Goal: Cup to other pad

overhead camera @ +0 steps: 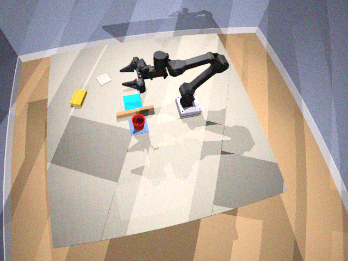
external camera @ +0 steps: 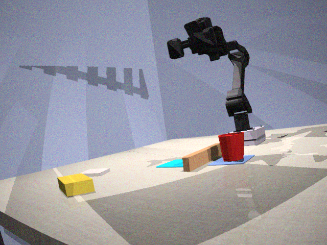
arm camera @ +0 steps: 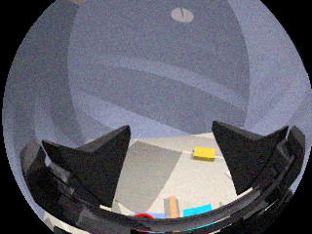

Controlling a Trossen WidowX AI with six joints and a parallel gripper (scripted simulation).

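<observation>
The red cup lies 320 mm below my gripper tip, 80 mm to the left of it and 50 mm behind it. Also, from my gripper tip: brown wooden bar: 340 mm below, 50 mm behind, 10 mm to the right; then cyan pad: 360 mm below, 90 mm to the right, 50 mm behind; then blue pad: 360 mm below, 80 mm to the left, 50 mm behind.
</observation>
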